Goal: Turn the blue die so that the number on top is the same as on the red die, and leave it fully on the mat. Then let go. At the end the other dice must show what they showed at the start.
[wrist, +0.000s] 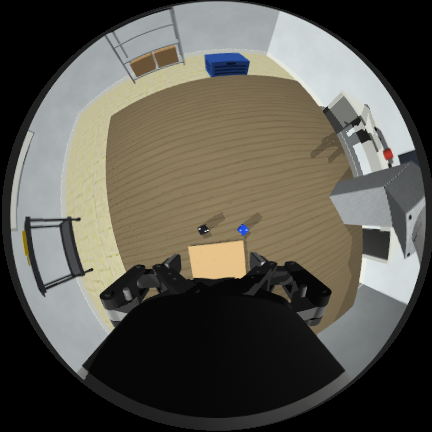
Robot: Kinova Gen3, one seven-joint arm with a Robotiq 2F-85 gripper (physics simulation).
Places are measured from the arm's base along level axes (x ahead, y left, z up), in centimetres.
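Pixels of known places: gripper, fingertip midpoint: point(214, 261).
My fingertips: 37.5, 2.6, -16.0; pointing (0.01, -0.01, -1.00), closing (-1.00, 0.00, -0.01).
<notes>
Ahead of a thing's pixels: the offset from my fingertips to its top centre, as dx, dy, dz.
The blue die @[-6.5, -2.0, -14.5] point(243, 230) sits on the wooden table just beyond the far right corner of the tan mat @[-0.3, +8.4, -16.1] point(217, 260), off the mat. Its pips are too small to read. A black die @[+3.2, -2.3, -14.5] point(203, 229) with white pips sits on the table beyond the mat's far left part. The red die does not show in the wrist view. My gripper point(214, 261) is open, with its fingers on either side of the mat in the view and nothing between them. The near part of the mat is hidden behind the gripper's body.
A grey block-shaped object point(362, 195) stands at the right, near the table's edge. Beyond the table are a blue drawer box point(227, 65), a metal shelf rack point(120, 58) with brown boxes point(166, 56), and a black cart frame point(72, 246) at the left.
</notes>
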